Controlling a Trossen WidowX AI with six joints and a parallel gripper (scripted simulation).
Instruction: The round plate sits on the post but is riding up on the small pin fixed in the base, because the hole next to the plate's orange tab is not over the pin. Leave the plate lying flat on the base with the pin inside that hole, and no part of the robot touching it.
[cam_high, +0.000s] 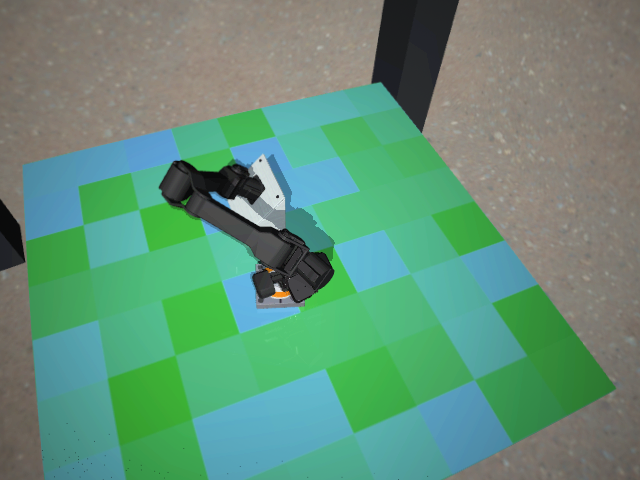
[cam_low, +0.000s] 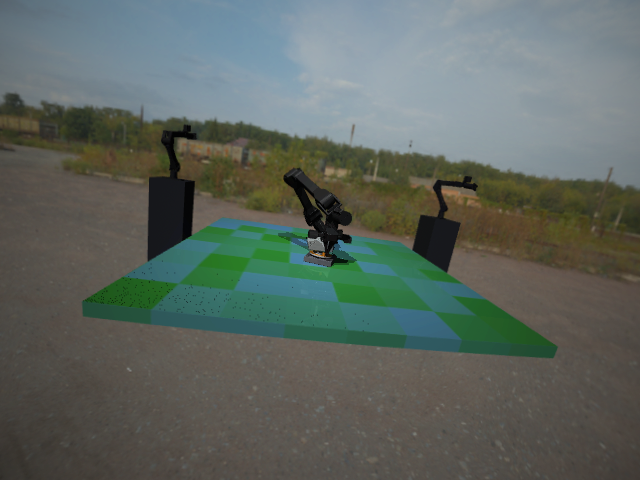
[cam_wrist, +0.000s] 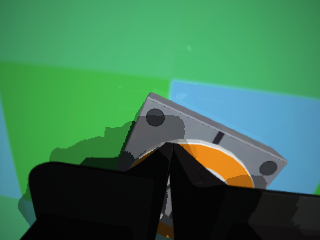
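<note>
My gripper tip is 5 cm past the square grey base, 1 cm to the left of it and 2 cm above it.
</note>
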